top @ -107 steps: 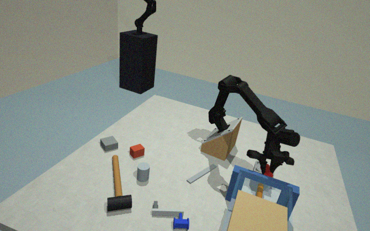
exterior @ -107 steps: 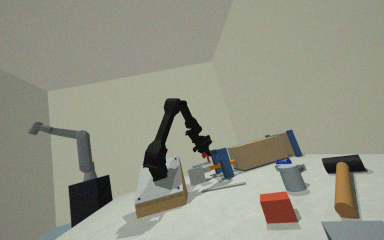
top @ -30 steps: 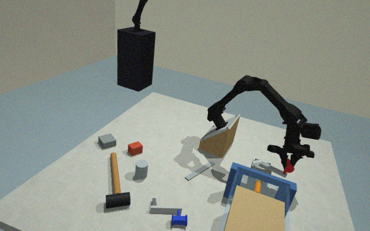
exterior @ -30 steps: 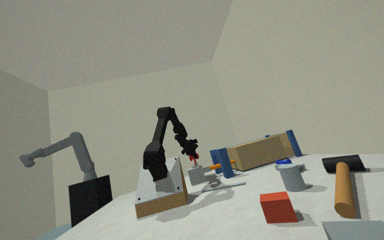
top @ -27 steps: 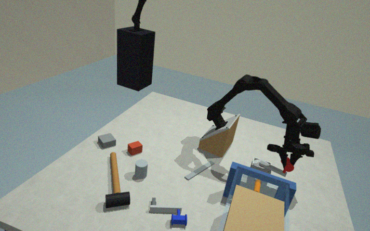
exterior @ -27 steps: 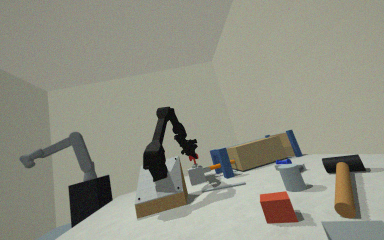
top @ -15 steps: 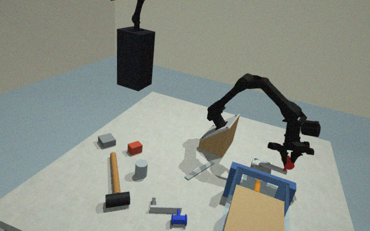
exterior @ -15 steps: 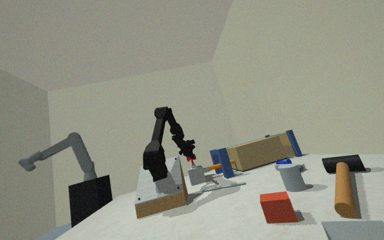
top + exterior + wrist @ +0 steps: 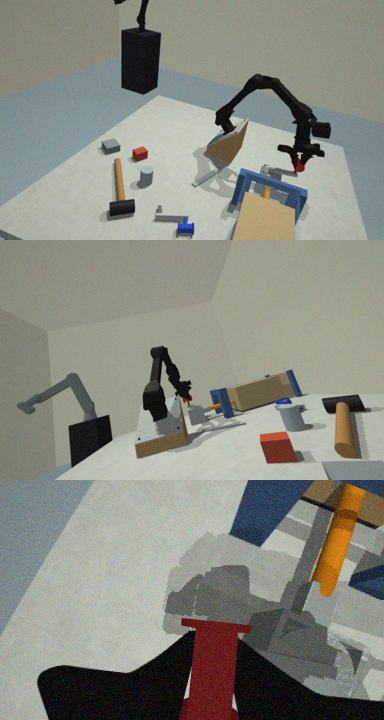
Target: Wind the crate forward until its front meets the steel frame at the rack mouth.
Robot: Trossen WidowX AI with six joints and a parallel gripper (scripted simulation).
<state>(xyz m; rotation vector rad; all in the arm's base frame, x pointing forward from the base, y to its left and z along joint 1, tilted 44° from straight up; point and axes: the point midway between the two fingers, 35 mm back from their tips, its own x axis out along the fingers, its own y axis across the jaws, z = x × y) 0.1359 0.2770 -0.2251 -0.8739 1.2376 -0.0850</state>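
Now: gripper tip 4 cm to the left of the red-knobbed crank handle and 3 cm above it. The rest, counted from my gripper tip: blue steel frame 18 cm ahead, 9 cm to the right, 3 cm below; red knob 1 cm behind, 1 cm to the right; winch 11 cm to the right, 10 cm below.
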